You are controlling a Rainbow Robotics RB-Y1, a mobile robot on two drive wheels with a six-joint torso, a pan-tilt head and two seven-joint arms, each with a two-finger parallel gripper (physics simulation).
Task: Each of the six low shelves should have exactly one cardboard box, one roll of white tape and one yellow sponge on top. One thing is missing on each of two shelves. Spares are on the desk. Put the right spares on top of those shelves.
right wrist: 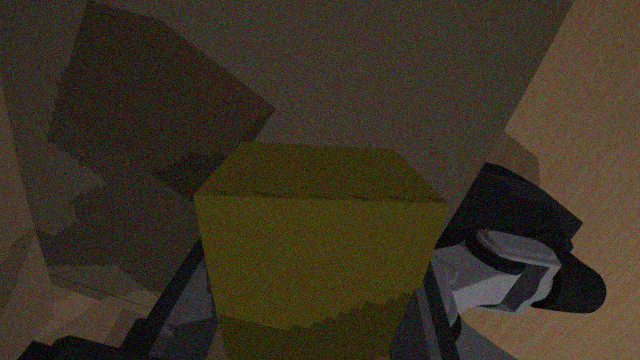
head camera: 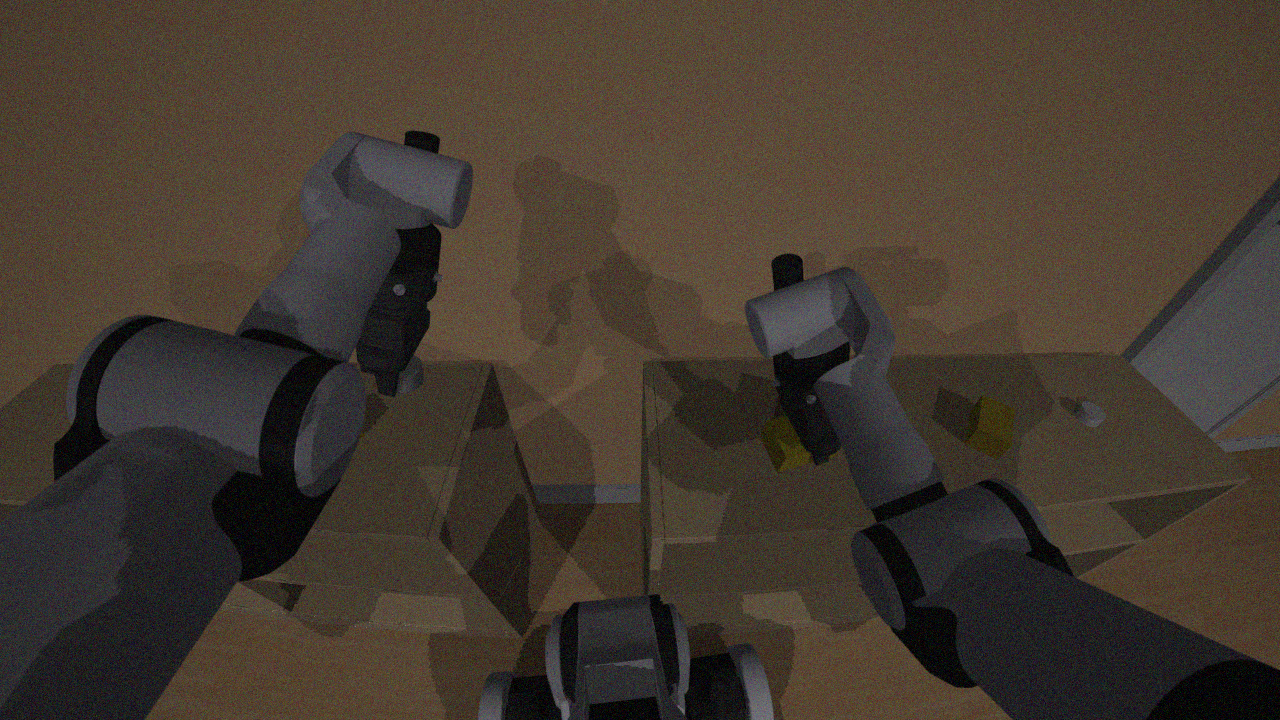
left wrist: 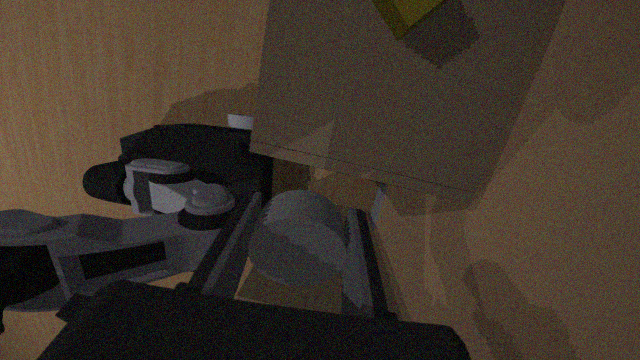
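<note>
My left gripper (head camera: pixel 393 385) (left wrist: pixel 304 211) is shut on a white roll of tape (head camera: pixel 410 374) (left wrist: pixel 295 250) and holds it above the left low shelf (head camera: pixel 393 488) (left wrist: pixel 350 100), near its right end in the head view. My right gripper (head camera: pixel 816 452) (right wrist: pixel 321 221) is shut on a yellow sponge (head camera: pixel 785 445) (right wrist: pixel 320 250), above the right low shelf (head camera: pixel 707 465) (right wrist: pixel 375 75). A brown cardboard box (right wrist: pixel 160 85) appears on that shelf in the right wrist view. Another sponge (head camera: pixel 991 428) and a white tape roll (head camera: pixel 1089 413) stand farther right. A sponge (left wrist: pixel 412 10) shows on the left shelf.
A gap with floor separates the two low shelves. A pale panel (head camera: pixel 1217 331) stands at the right edge in the head view. My left arm covers much of the left shelf. Dark arm shadows fall across both shelves. The desk does not show.
</note>
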